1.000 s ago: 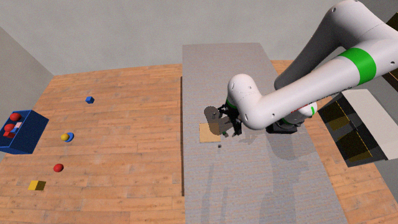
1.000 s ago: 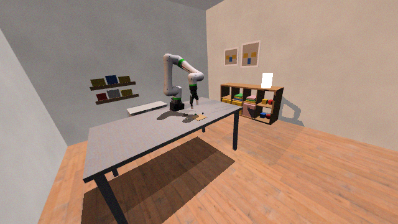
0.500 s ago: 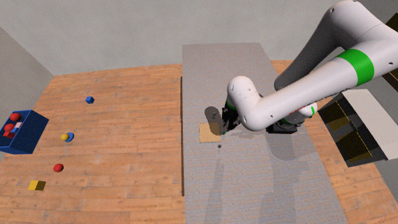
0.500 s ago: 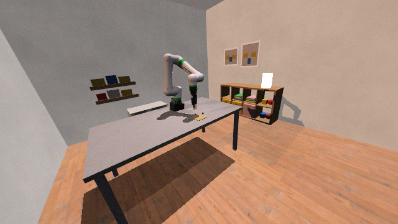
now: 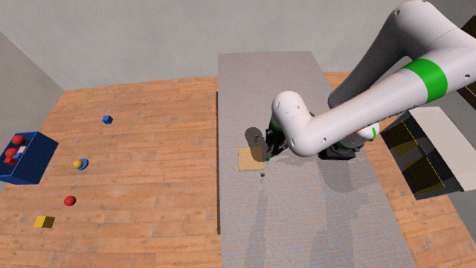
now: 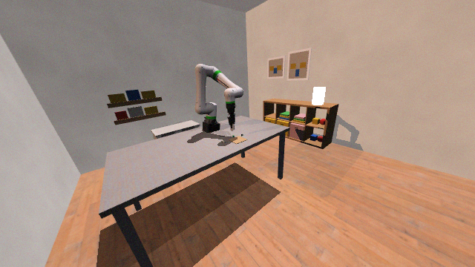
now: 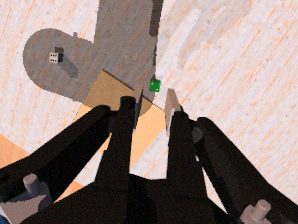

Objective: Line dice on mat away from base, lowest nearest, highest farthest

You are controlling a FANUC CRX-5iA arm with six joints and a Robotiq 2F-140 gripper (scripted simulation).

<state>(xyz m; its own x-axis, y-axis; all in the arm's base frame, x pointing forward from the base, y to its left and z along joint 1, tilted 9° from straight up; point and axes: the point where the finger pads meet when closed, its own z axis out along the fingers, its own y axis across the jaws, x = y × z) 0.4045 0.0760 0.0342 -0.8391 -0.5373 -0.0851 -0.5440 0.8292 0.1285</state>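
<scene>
The green die lies 100 mm below my hand. From my hand the other things lie so: black die 100 mm below, 90 mm to the left, 30 mm ahead; tan mat 110 mm below, 100 mm ahead; white die 150 mm to the right, 100 mm below, 70 mm ahead.
</scene>
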